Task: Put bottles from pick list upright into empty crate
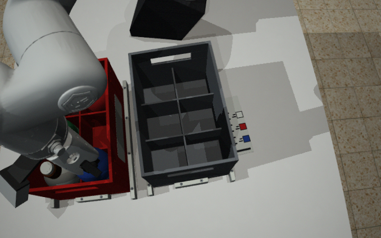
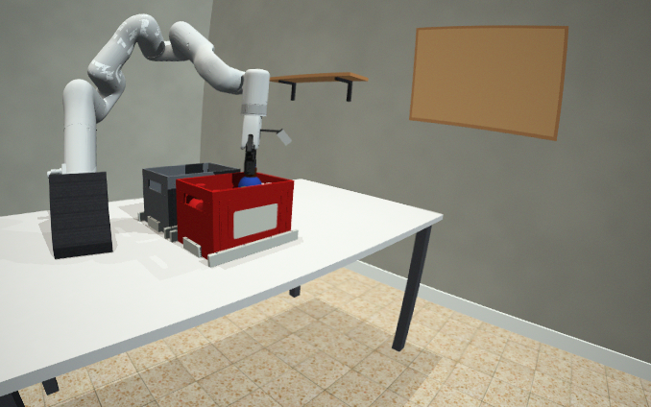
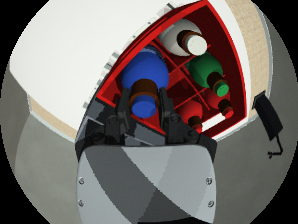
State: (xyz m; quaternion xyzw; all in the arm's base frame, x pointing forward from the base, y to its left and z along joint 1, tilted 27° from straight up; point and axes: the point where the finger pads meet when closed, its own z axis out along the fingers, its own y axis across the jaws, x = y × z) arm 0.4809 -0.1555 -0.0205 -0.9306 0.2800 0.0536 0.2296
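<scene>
Right now my hand is 70 mm above the blue bottle. The rest, counted from my hand: white-label bottle: 110 mm below, 90 mm to the right, 20 mm ahead; then red-label bottle: 160 mm behind, 120 mm to the right, 110 mm below; then green bottle: 110 mm to the right, 110 mm below, 70 mm behind.
</scene>
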